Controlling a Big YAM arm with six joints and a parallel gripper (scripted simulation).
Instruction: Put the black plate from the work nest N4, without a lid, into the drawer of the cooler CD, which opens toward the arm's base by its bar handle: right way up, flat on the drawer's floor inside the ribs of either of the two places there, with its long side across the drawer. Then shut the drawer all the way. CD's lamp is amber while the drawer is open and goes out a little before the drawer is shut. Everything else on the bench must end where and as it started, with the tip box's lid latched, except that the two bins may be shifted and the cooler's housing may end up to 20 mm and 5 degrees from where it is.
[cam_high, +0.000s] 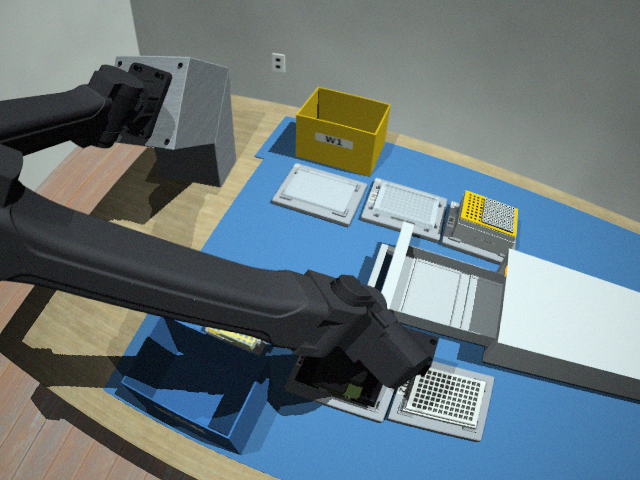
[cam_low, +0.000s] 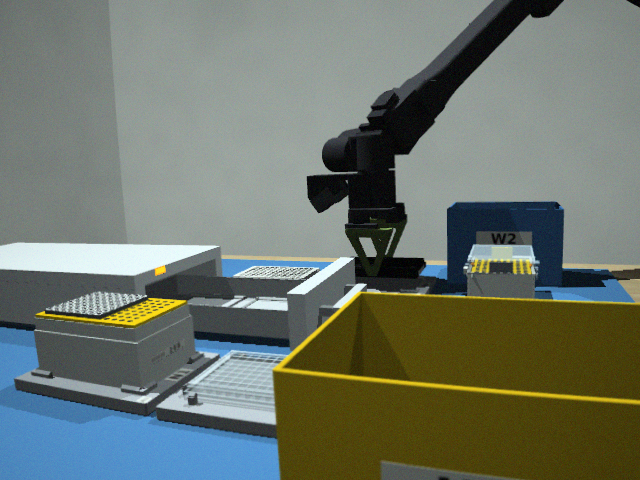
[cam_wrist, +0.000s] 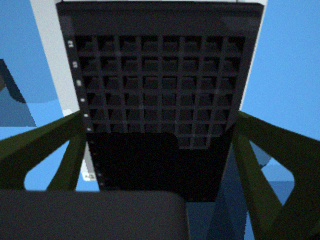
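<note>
My hand is 3 cm above the work nest N4. Round my hand: white plate (17 cm ahead, 2 cm to the left, 2 cm below); blue bin W2 (18 cm behind, 13 cm to the right); black plate (right at my hand).
</note>
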